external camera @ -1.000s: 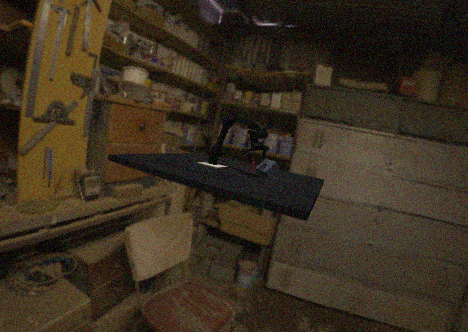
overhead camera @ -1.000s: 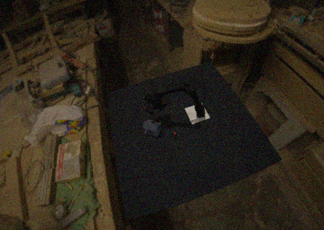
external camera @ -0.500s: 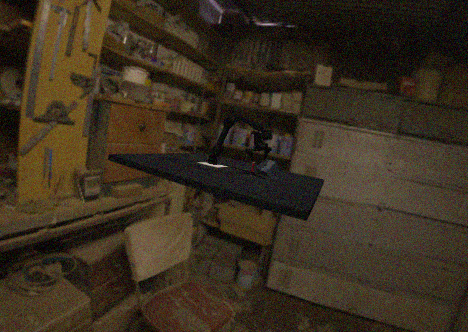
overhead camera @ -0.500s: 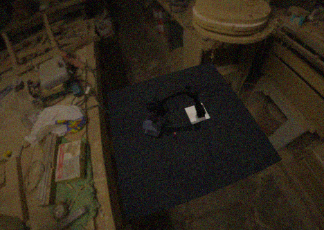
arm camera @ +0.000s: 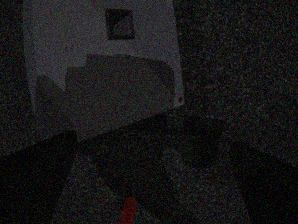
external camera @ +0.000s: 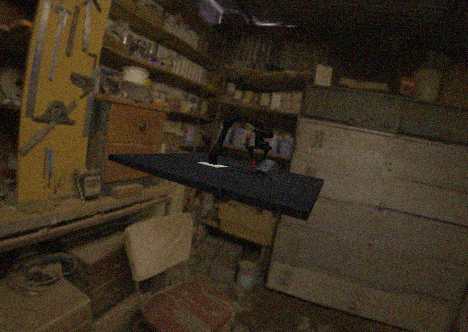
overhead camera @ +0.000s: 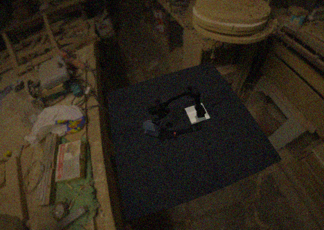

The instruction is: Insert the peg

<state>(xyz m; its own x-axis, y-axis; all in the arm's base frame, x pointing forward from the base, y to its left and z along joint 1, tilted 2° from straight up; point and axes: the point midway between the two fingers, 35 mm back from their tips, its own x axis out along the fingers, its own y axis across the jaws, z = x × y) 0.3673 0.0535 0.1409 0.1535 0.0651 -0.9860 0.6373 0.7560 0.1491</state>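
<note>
Right now my gripper tip is 110 mm to the right of the red peg, 90 mm past it and 60 mm above it. Also, from my gripper tip: grey sloped panel: 80 mm ahead, 40 mm below.
</note>
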